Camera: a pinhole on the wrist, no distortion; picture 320 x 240 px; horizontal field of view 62.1 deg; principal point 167.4 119.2 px. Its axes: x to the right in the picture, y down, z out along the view. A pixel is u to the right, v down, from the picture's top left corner.
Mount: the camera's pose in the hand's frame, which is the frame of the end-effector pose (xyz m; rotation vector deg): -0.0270 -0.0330 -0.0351 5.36 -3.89 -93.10
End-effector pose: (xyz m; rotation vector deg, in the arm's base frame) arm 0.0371 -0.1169 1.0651 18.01 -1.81 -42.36
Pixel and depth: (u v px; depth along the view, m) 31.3 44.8 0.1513
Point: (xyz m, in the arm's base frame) -0.0085 -0.0627 1.1920
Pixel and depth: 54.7 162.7 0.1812
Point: 0.0337 -0.1219 1.2202
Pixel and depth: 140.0 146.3 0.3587
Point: -0.0287 -0.1903 1.3770
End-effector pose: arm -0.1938 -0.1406 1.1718 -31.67 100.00 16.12
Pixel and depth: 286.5 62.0 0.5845
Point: 0.4402 -0.0971 1.2889
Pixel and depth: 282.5 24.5 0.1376
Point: -0.0512 -0.1543 1.2471
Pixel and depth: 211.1 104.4 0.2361
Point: 0.0220 -0.0972 1.1943
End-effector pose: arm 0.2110 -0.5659 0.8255 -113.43 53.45 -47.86
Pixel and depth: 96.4 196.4 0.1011
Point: 0.2654 -0.5314 0.7984
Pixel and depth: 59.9 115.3 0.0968
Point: 0.2401 -0.5156 0.7834
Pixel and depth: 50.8 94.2 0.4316
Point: 0.4245 -0.4041 0.4839
